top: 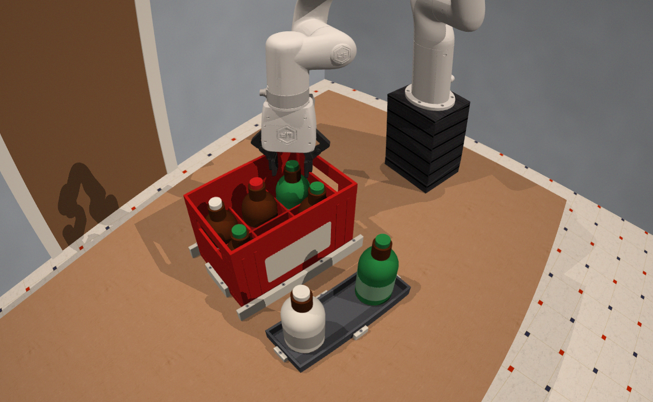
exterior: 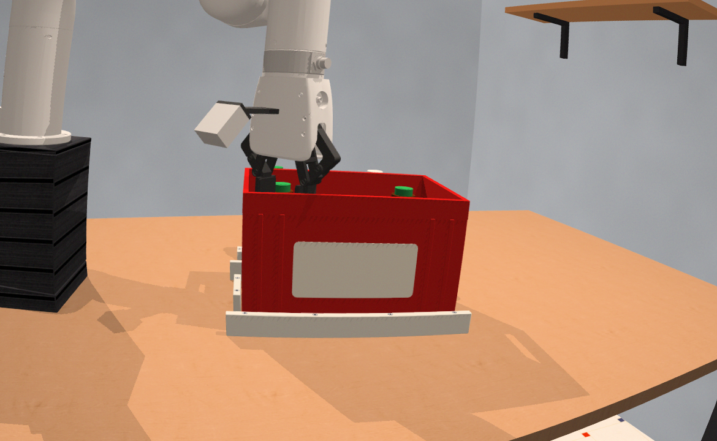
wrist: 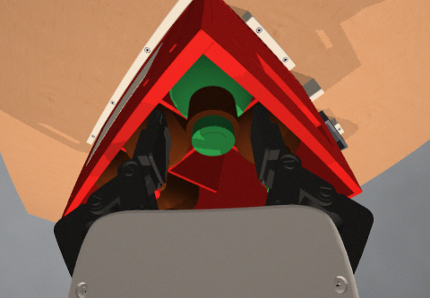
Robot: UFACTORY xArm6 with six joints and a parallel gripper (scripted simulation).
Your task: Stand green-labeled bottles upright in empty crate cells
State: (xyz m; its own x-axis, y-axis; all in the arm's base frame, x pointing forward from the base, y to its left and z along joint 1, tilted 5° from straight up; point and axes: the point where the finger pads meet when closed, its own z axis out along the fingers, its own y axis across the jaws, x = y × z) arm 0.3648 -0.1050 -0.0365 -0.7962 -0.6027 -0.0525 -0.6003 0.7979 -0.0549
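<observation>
The green bottle is 40 mm ahead of my hand, 250 mm to the left of it and 80 mm below it. Also, from my hand: dark tray (120 mm ahead, 240 mm to the left, 150 mm below); crate (90 mm ahead, 30 mm to the left, 80 mm below); white-labeled bottle (200 mm ahead, 220 mm to the left, 80 mm below).
</observation>
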